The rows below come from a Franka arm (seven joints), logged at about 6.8 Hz.
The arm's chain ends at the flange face. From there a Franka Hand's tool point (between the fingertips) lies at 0.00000 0.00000 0.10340 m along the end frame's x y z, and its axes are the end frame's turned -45 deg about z.
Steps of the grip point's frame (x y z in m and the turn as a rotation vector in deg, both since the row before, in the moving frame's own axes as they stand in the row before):
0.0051, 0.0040, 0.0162, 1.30, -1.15, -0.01
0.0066, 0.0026, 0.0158, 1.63, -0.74, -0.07
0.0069, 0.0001, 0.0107, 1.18, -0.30, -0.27
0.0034, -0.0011, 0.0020, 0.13, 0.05, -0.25
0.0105, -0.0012, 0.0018, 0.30, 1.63, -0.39
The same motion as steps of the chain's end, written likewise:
0.0096, -0.0006, 0.0162, 0.11, -1.73, -0.01
0.0095, -0.0017, 0.0159, 0.63, -1.68, -0.07
0.0068, -0.0037, 0.0107, 0.62, -1.05, -0.27
0.0017, -0.0030, 0.0020, 0.13, -0.06, -0.25
0.0049, -0.0058, 0.0018, 1.36, 0.94, -0.39

